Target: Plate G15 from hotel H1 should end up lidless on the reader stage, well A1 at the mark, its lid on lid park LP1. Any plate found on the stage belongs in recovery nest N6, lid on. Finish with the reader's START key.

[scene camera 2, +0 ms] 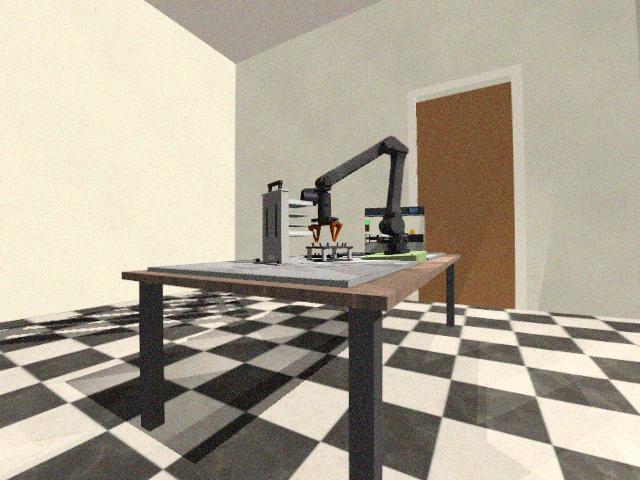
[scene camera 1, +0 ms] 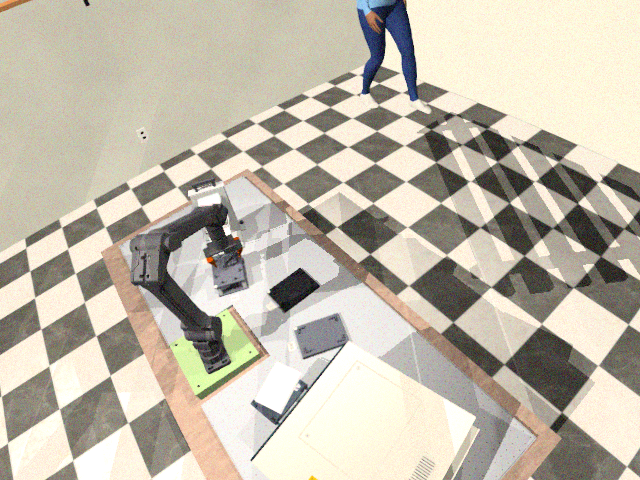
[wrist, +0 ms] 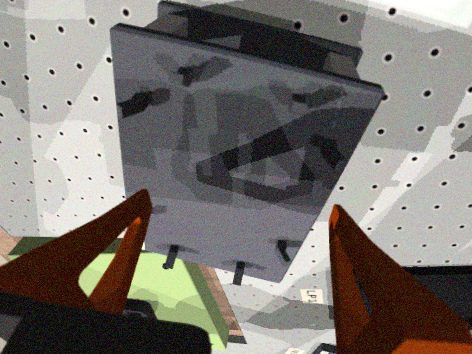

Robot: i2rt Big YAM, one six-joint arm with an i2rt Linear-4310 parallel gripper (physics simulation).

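Pixels of known places: gripper, between the fingertips: (scene camera 2: 325, 241) (scene camera 1: 228, 261) (wrist: 238, 205); arm's base, origin of its link: (scene camera 2: 397, 253) (scene camera 1: 214, 355).
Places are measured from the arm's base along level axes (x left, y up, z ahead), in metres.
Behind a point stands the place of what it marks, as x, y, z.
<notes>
My gripper (scene camera 1: 225, 256) @(0.317, 0.055, 0.187) (scene camera 2: 326, 241) @(0.317, 0.055, 0.187) (wrist: 238, 205) @(0.317, 0.055, 0.187) is open and empty, pointing down above a raised grey stand (scene camera 1: 230, 273) @(0.272, 0.036, 0.174) (wrist: 215, 225) @(0.277, 0.036, 0.167) with small pegs. No plate lies on that stand. The tall grey hotel (scene camera 1: 205, 190) @(0.548, 0.237, 0.230) (scene camera 2: 275, 227) @(0.579, 0.107, 0.212) stands beside the arm's wrist, with pale shelves or plates on its side; I cannot tell which is G15. A white plate (scene camera 1: 279, 387) @(-0.264, 0.099, 0.147) sits on the dark stage at the cream reader (scene camera 1: 382, 413) @(-0.524, 0.270, 0.321); its lid and well A1 cannot be made out. The LP1 label (wrist: 312, 296) @(0.090, -0.023, 0.251) lies beside a black pad (scene camera 1: 293, 289) @(0.103, -0.014, 0.353) (wrist: 445, 290) @(0.144, -0.014, 0.377).
A grey plate-sized nest (scene camera 1: 321, 334) @(-0.120, -0.012, 0.349) with corner posts lies between the black pad and the reader; its label is unreadable. The arm stands on a green base (scene camera 1: 237, 351) @(-0.027, -0.002, 0.075) (scene camera 2: 418, 255) @(0.087, -0.004, -0.129) (wrist: 175, 285) @(0.103, -0.010, 0.087). A green light (scene camera 2: 367, 223) @(-0.311, 0.171, 0.327) shows on the reader. A person (scene camera 1: 387, 41) stands beyond the table.
</notes>
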